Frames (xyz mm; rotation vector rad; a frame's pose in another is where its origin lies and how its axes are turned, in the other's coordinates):
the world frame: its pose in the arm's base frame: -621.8 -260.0 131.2 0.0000 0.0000 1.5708
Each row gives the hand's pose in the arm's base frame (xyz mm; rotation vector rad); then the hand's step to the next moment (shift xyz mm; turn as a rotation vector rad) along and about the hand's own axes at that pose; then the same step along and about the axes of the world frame.
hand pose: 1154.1 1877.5 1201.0 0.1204 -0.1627 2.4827
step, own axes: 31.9 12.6 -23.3 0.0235 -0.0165 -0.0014
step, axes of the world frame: 12.6 34.0 -20.1 0.0273 0.0086 0.0030
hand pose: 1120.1 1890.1 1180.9 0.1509 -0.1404 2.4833
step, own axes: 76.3 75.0 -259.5 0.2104 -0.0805 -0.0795
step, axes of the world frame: 21.9 125.2 -250.3 0.2001 0.1230 -0.0434
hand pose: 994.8 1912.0 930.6 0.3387 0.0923 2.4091
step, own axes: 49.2 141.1 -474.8 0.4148 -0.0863 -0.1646
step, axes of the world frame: -63.3 251.9 -424.6 0.3399 0.2905 -0.0818
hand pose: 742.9 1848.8 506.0 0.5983 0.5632 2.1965
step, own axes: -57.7 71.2 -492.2 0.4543 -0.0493 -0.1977
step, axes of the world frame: -185.8 290.6 -362.8 0.3416 0.3538 -0.0778
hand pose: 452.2 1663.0 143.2 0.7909 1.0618 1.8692
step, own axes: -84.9 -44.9 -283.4 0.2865 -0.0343 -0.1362
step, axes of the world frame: -165.3 176.5 -176.2 0.2121 0.2314 -0.0571
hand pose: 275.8 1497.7 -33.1 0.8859 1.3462 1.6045
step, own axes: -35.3 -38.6 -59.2 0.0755 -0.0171 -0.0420
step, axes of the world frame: -52.8 33.4 -48.3 0.0541 0.0652 -0.0240
